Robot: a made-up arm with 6 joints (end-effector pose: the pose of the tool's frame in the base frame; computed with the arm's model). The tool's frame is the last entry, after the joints.
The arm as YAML. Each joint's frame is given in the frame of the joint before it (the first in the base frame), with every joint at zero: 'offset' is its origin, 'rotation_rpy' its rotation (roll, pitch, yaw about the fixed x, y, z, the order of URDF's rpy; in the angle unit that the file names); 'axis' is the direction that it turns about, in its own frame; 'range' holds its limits. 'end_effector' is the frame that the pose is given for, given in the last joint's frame.
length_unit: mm
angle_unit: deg
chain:
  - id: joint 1
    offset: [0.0, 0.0, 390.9]
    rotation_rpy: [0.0, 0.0, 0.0]
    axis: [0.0, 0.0, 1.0]
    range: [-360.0, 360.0]
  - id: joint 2
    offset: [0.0, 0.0, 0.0]
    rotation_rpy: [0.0, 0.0, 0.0]
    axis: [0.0, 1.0, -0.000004]
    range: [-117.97, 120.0]
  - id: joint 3
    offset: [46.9, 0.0, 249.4]
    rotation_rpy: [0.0, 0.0, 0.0]
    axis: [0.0, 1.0, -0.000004]
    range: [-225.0, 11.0]
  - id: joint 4
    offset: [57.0, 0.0, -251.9]
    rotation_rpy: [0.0, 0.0, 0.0]
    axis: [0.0, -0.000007, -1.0]
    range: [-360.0, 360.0]
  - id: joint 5
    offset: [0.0, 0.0, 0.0]
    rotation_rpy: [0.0, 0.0, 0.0]
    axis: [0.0, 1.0, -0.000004]
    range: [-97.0, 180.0]
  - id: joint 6
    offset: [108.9, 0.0, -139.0]
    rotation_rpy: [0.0, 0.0, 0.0]
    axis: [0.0, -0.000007, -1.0]
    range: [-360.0, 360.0]
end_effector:
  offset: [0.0, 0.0, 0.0]
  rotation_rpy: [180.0, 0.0, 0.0]
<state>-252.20 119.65 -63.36 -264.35 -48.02 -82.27</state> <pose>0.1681 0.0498 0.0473 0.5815 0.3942 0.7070 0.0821</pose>
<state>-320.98 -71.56 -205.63 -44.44 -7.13 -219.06</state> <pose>-0.5034 -0.2950 0.3219 0.5678 0.6683 -0.3993 -0.2675</pose>
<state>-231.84 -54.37 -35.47 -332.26 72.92 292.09</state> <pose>-0.1737 0.1450 0.5409 0.2767 0.0987 -0.9559 -0.0046</pose>
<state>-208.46 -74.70 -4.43 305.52 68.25 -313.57</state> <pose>-0.1152 0.1446 0.4310 0.1519 -0.4361 -0.7809 -0.4207</pose>
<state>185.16 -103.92 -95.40 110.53 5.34 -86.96</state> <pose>0.3983 0.1258 0.7465 0.9531 0.0718 0.1745 0.2365</pose>
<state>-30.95 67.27 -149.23 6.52 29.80 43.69</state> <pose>0.5835 -0.3533 0.4658 0.0955 -0.6938 0.5690 -0.4310</pose>
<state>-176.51 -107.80 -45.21 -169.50 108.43 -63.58</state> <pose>0.3046 0.0489 0.7368 0.3478 0.4947 0.4295 0.6707</pose>
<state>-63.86 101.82 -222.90 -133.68 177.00 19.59</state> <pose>0.0416 -0.2753 0.4727 0.3686 -0.2655 -0.8196 -0.3490</pose>
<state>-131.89 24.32 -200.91 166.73 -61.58 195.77</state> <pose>-0.2106 -0.1750 0.8141 0.7644 0.0947 -0.5282 0.3575</pose>
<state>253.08 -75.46 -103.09 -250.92 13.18 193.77</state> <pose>0.0061 0.2614 0.9117 0.9840 0.0230 0.1089 0.1391</pose>
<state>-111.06 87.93 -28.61 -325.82 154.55 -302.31</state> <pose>0.0597 -0.0920 0.3281 0.6046 0.2244 -0.2577 0.7195</pose>
